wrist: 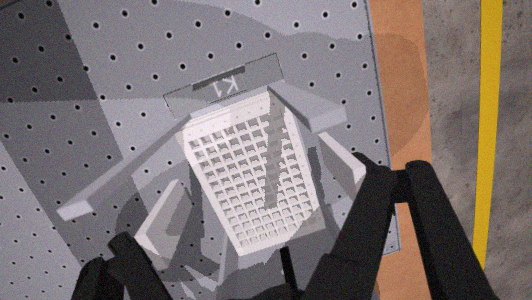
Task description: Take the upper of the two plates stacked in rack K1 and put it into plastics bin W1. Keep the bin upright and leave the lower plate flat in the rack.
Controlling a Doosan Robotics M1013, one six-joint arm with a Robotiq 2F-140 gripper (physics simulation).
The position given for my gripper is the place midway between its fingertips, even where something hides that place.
I see my gripper point(252, 171) and a plate point(248, 158).
